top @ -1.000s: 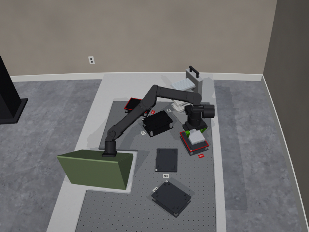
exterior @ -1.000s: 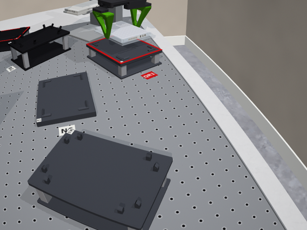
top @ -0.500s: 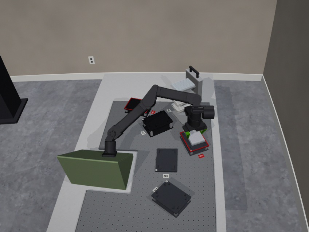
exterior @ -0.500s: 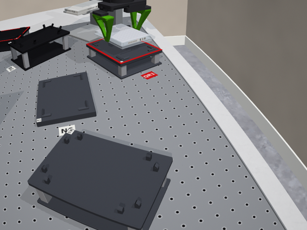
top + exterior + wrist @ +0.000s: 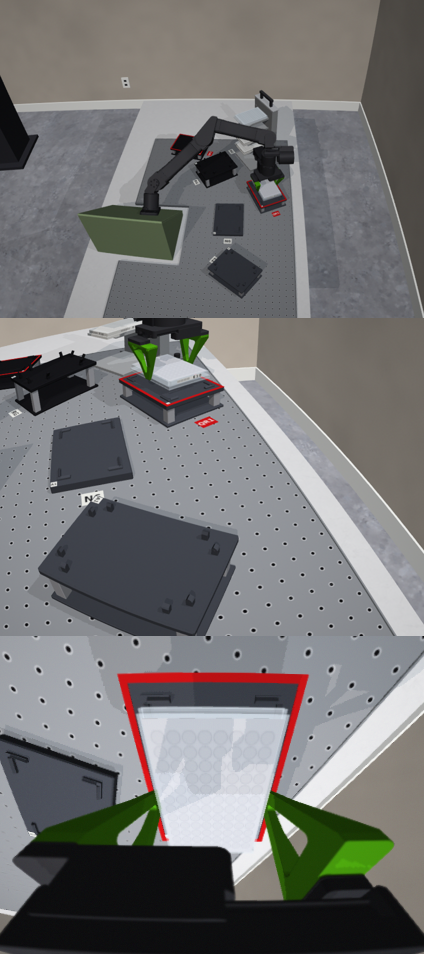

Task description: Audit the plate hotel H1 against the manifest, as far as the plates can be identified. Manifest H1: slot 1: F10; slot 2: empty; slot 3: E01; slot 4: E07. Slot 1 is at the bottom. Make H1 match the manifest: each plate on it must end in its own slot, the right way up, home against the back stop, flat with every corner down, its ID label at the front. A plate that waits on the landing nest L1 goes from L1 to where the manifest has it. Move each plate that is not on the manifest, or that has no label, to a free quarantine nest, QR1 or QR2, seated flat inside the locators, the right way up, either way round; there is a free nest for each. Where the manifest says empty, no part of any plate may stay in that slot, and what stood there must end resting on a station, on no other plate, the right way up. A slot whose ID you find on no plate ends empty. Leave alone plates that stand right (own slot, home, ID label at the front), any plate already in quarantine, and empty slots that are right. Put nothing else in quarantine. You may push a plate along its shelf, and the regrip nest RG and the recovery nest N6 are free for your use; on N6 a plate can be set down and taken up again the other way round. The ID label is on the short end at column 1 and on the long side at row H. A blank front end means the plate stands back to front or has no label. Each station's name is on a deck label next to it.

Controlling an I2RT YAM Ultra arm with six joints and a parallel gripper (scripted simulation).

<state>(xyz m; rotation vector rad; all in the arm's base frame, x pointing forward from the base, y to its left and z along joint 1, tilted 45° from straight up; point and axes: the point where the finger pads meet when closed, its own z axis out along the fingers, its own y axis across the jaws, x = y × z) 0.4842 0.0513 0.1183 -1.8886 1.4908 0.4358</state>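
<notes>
The red-rimmed nest QR1 lies 30 mm below my hand. Round my hand: flat N6 pad: 170 mm behind, 120 mm to the right, 60 mm below; clear well plate: right at my hand; red QR1 label: 100 mm to the right, 70 mm below, 30 mm ahead.
</notes>
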